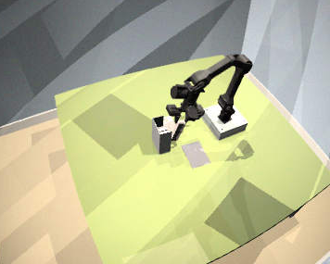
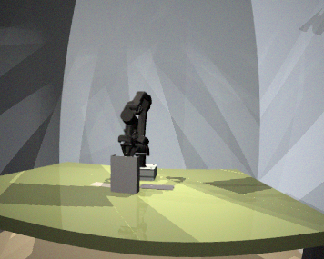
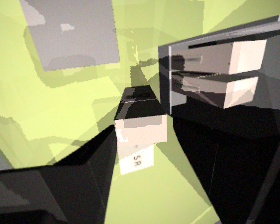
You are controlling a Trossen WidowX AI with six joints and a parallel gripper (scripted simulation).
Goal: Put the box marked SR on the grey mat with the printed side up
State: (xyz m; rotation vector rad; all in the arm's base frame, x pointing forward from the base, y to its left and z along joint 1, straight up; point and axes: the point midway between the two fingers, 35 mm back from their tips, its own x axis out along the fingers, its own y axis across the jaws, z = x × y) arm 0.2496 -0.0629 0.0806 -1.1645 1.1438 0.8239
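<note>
My gripper tip is 130 mm to the right of the grey mat, 110 mm above it and 10 mm past it. The rest, counted from my gripper tip: white card 120 mm to the right, 110 mm below, 10 mm behind.
</note>
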